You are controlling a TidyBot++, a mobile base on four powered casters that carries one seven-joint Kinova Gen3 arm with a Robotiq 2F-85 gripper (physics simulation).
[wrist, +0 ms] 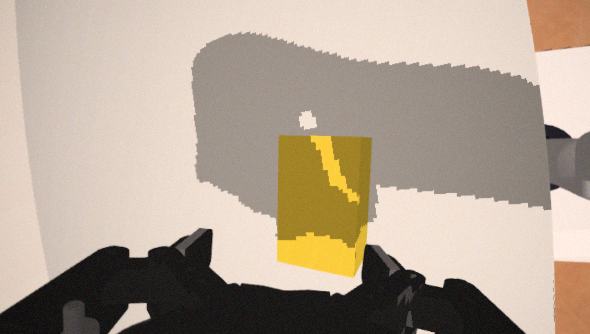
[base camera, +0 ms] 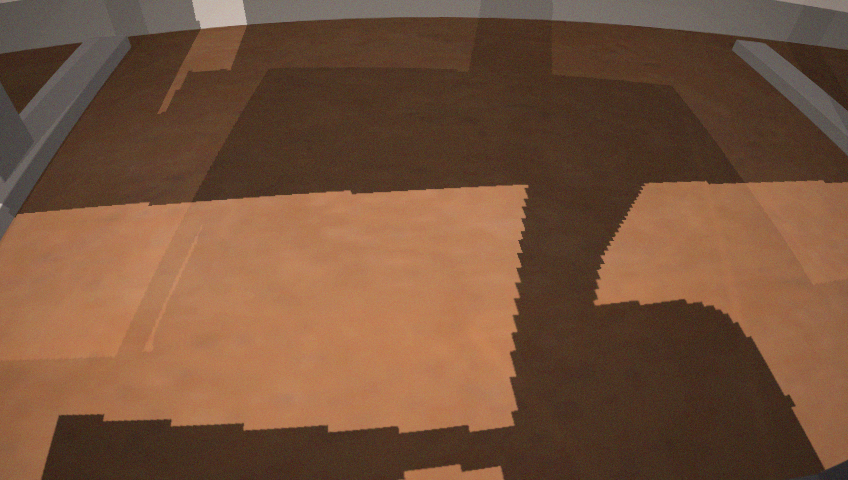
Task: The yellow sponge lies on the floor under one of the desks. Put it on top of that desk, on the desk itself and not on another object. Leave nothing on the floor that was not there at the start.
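Places are measured from the arm's base along level axes (x ahead, y left, z up), in centimetres.
Where they show: gripper, fingertip midpoint: (wrist: 287, 253).
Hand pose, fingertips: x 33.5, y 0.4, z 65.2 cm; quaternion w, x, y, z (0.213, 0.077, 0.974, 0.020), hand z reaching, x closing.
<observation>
After its pixels a point has its place.
The yellow sponge (wrist: 320, 195) {x 33.3, y -2.0, z 59.9 cm} rests on the pale desk top (wrist: 115, 100) {x 63.6, y -13.7, z 55.4 cm} in the wrist view, partly in the arm's shadow. My gripper (wrist: 287, 253) {x 33.5, y 0.4, z 65.2 cm} is open and empty, with its fingers wide apart at the bottom of the wrist view. It is above the desk top, and the whole upper face of the sponge shows beyond and between the fingertips. The right fingertip shows close beside the sponge's near right corner. The sponge and the gripper do not show in the base camera view.
In the base camera view, grey leg bars (base camera: 71, 113) {x 64.1, y 44.9, z -38.0 cm} (base camera: 794, 89) {x 77.0, y -70.9, z -37.4 cm} stand at left and right on the brown floor (base camera: 357, 297) {x 35.6, y 3.2, z -39.6 cm}, with a grey wall (base camera: 380, 8) {x 97.0, y 2.8, z -37.8 cm} behind. Beyond the desk's right edge in the wrist view, part of a grey and dark object (wrist: 565, 160) shows.
</observation>
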